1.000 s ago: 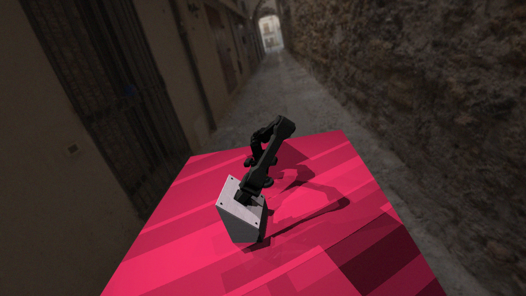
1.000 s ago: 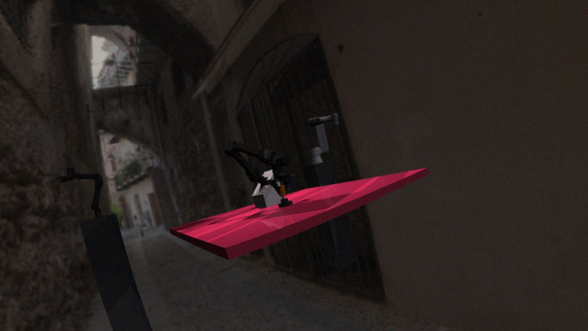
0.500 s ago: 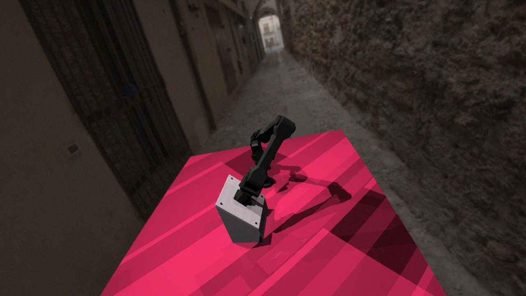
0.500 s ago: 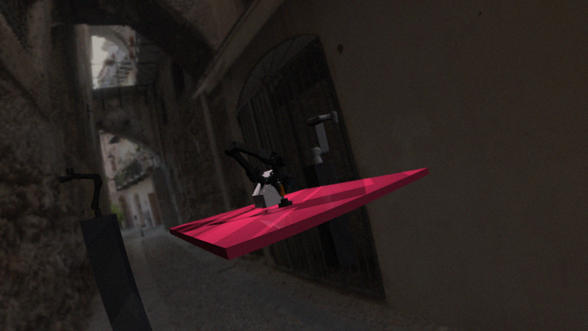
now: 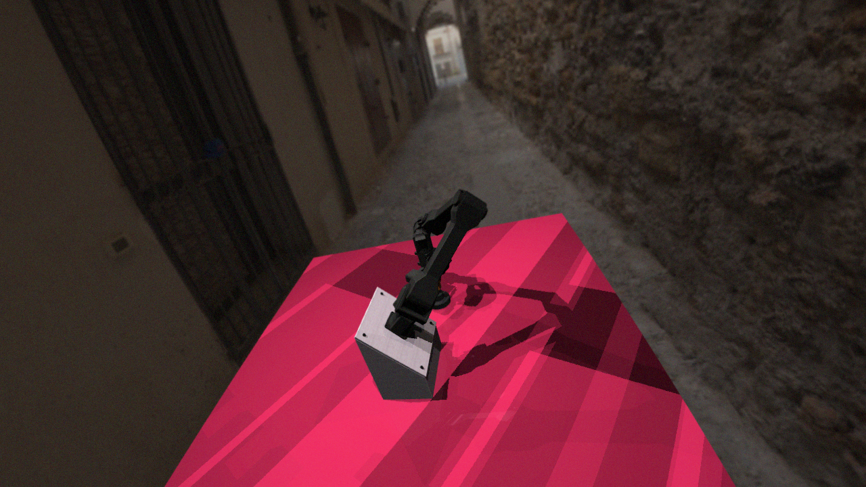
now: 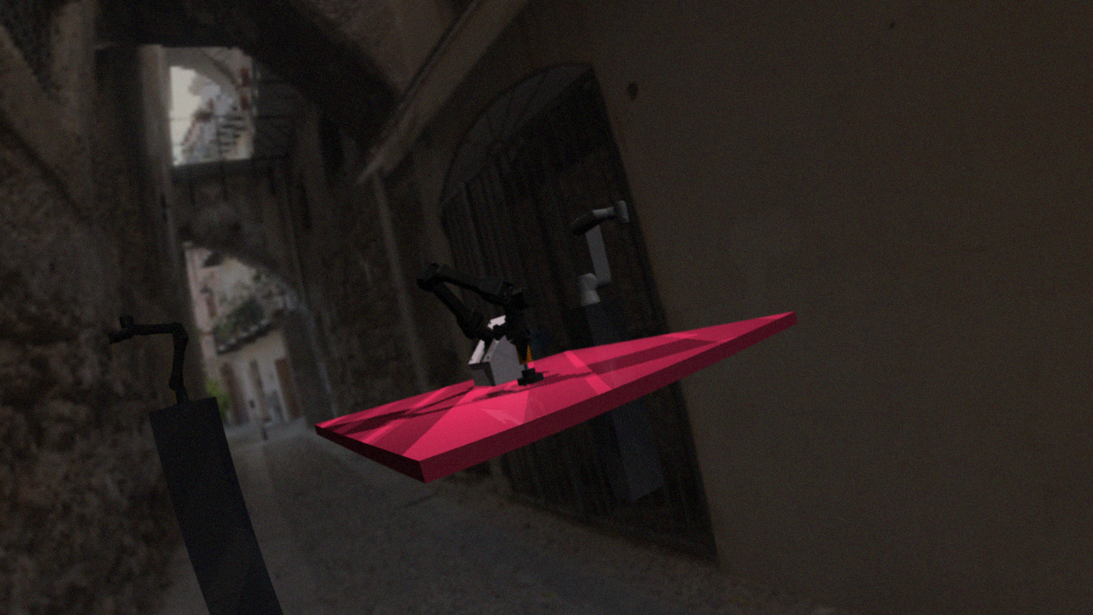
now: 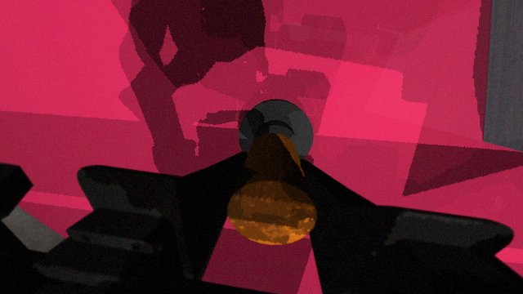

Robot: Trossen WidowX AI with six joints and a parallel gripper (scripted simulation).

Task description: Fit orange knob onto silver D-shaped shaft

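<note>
Right now my gripper tip is 40 mm above the dark round pedestal. The rest, counted from my gripper tip: orange knob 30 mm above.
</note>
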